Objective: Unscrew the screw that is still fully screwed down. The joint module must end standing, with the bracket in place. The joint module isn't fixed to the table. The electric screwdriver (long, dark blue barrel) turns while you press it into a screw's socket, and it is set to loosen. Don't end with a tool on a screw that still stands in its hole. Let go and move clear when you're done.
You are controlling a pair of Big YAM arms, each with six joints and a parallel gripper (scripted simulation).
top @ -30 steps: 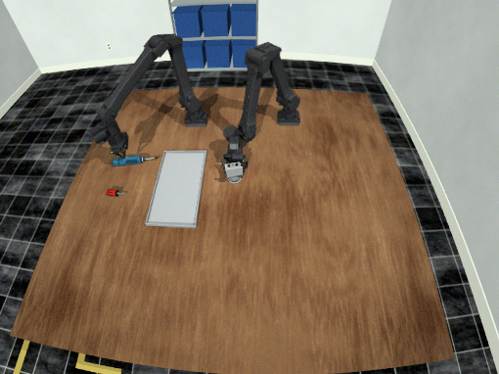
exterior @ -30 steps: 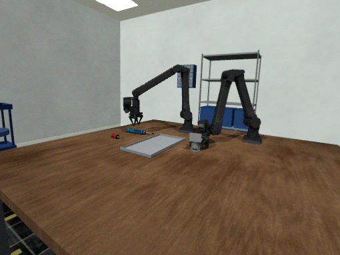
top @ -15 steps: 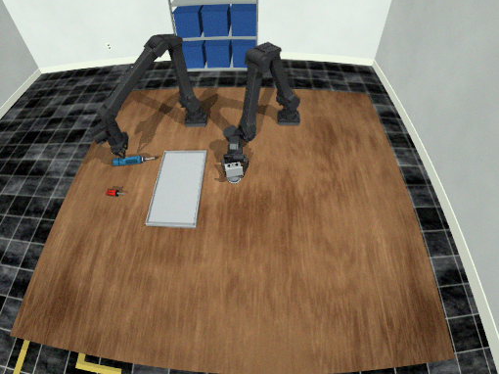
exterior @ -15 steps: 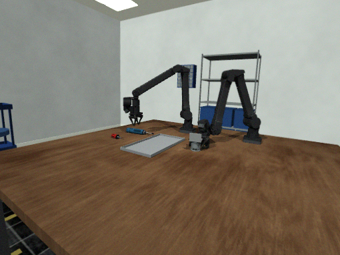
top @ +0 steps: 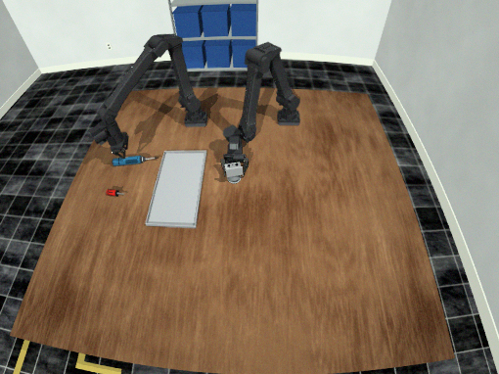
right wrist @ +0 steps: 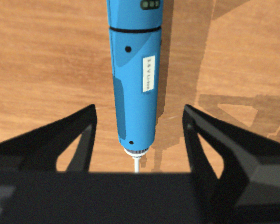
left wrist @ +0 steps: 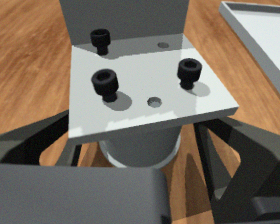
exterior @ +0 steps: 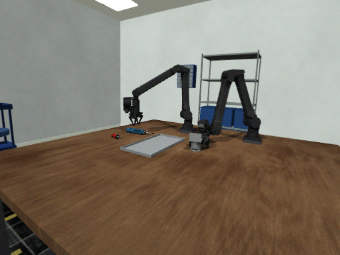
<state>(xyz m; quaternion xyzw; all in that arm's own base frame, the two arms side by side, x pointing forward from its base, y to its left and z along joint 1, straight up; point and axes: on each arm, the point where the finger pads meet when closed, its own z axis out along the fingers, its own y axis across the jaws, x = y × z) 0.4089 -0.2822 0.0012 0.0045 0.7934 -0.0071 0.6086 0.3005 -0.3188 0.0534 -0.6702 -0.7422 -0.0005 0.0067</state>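
My left hand is 2 cm past the screw, 1 cm to the right of it and 5 cm below it. The rest, counted from my left hand: flat grey tray (5 cm ahead, 26 cm to the right, 2 cm below); then grey bracket (5 cm above); then small red-handled tool (9 cm ahead, 56 cm to the right, 1 cm below).
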